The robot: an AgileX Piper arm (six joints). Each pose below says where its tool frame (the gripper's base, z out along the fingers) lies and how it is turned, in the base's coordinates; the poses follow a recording.
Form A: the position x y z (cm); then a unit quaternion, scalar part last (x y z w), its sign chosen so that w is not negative.
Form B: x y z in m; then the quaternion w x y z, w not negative. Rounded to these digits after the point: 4 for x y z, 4 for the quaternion.
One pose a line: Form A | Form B
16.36, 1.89, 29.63, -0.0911, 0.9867, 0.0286, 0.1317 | 0.1636, 0.0189, 0.2963, 0.1317, -0.0911, 0.9867, 0.0286
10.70, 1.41, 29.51, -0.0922, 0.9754, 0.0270, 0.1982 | 0.1070, 0.0141, 0.2951, 0.1982, -0.0922, 0.9754, 0.0270
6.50, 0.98, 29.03, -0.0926, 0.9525, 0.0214, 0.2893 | 0.0650, 0.0098, 0.2903, 0.2893, -0.0926, 0.9525, 0.0214
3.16, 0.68, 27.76, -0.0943, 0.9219, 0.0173, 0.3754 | 0.0316, 0.0068, 0.2776, 0.3754, -0.0943, 0.9219, 0.0173
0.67, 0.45, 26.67, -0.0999, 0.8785, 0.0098, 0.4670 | 0.0067, 0.0045, 0.2667, 0.4670, -0.0999, 0.8785, 0.0098
